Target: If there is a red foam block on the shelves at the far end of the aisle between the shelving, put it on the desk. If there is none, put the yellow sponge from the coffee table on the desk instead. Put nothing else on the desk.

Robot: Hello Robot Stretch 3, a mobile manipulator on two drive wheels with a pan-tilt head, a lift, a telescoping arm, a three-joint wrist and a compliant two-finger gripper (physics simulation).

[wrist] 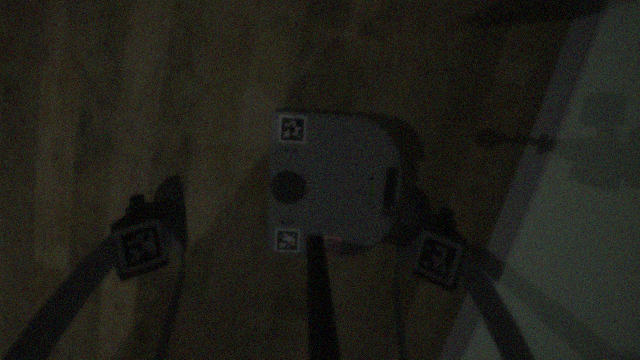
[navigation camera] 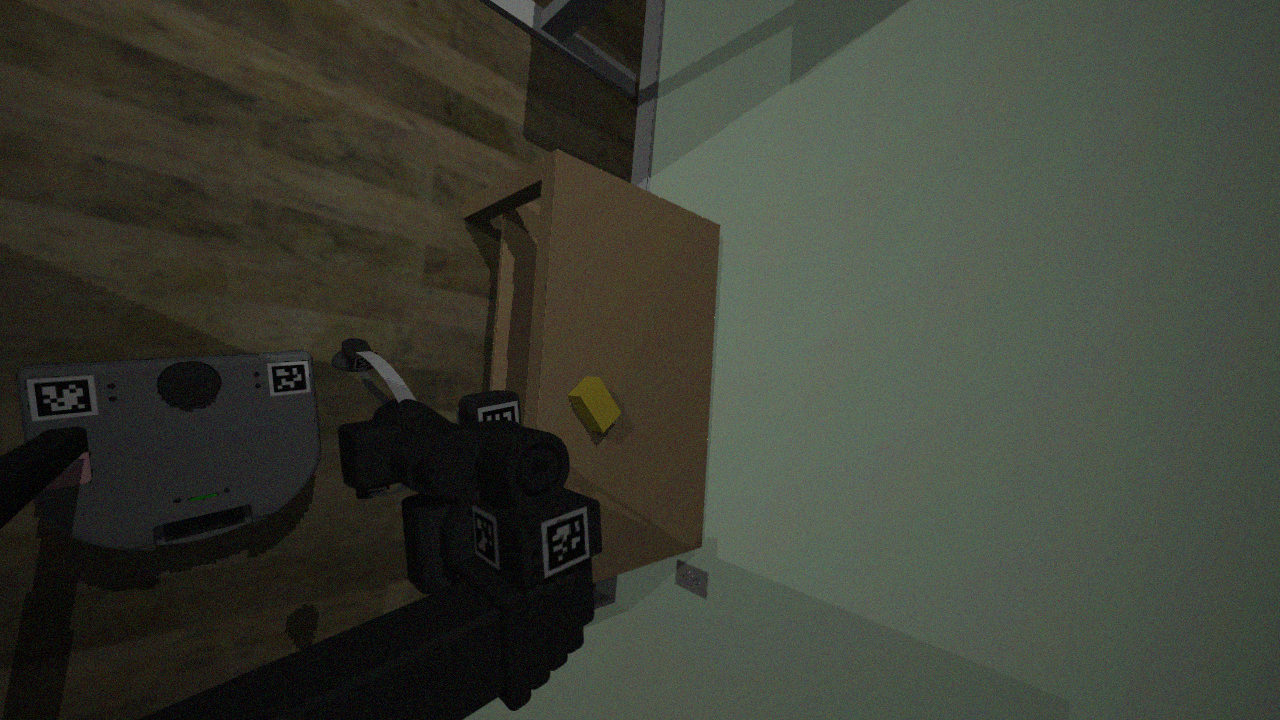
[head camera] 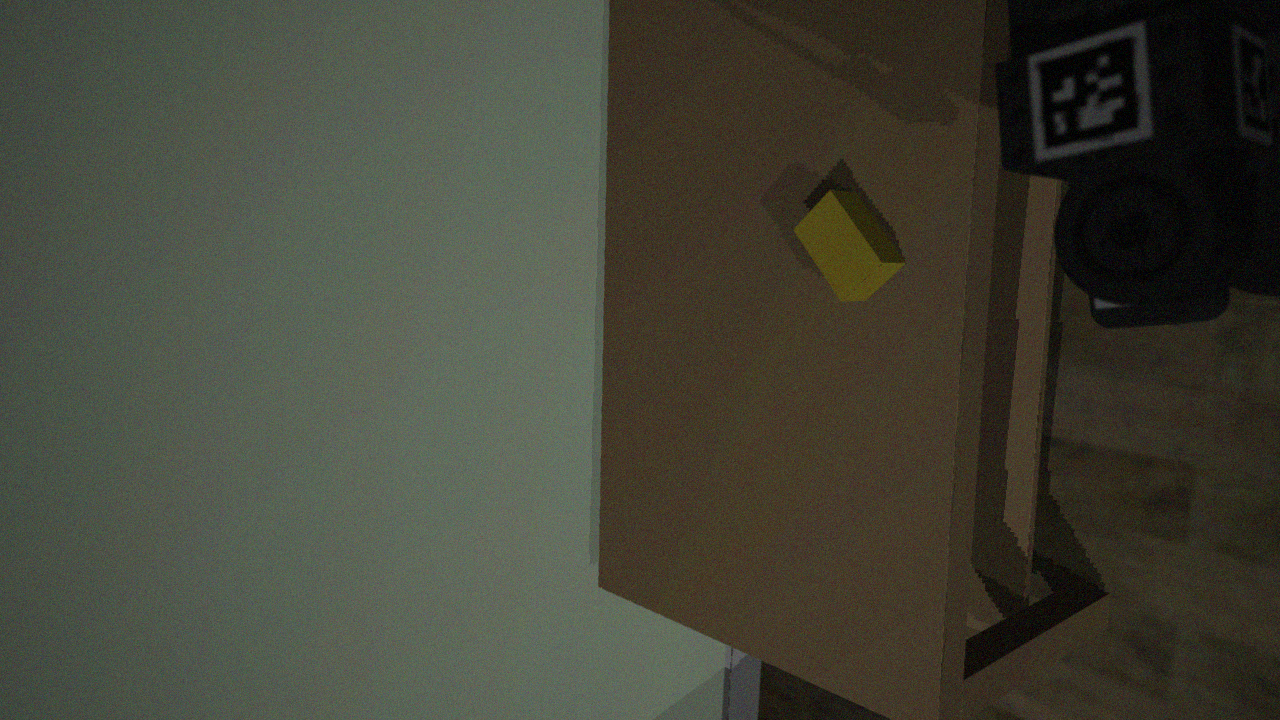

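Pixels of known places: gripper, fingertip midpoint: [wrist: 296, 206] [navigation camera: 356, 416]; robot's base, origin of the base link: [wrist: 291, 172] [navigation camera: 190, 381].
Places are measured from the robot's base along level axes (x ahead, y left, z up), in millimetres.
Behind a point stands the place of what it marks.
Note:
The yellow sponge [head camera: 839, 250] @(x -89, y -598, z 496 mm) [navigation camera: 592, 402] @(x -86, y -578, z 496 mm) lies on the top of a brown wooden table [head camera: 760, 447] @(x 127, y -765, z 450 mm) [navigation camera: 635, 295] @(x 138, y -757, z 451 mm), turned at an angle to its edges. My gripper [wrist: 296, 206] @(x -22, y -126, z 666 mm) is open in the wrist view, its two fingers wide apart, with nothing between them; my base and the floor show below. In the navigation view, the wrist is beside the table's long side near the sponge, and one fingertip shows over the floor. The gripper is apart from the sponge. No red foam block, shelves or second table show in these views.
A pale green wall [head camera: 313, 358] @(x -24, y -1090, z 857 mm) [navigation camera: 939, 313] @(x 61, y -1106, z 981 mm) runs along the table's far long side. My base [navigation camera: 223, 438] @(x -96, y -33, z 161 mm) [wrist: 340, 175] @(x -114, y -34, z 160 mm) stands on the wooden floor [navigation camera: 268, 179] @(x 406, y -148, z 0 mm). A grey skirting board [navigation camera: 646, 116] @(x 815, y -1232, z 54 mm) follows the wall past the table's end. My dark arm [navigation camera: 358, 662] @(x -81, y -47, z 1010 mm) reaches across near the other end.

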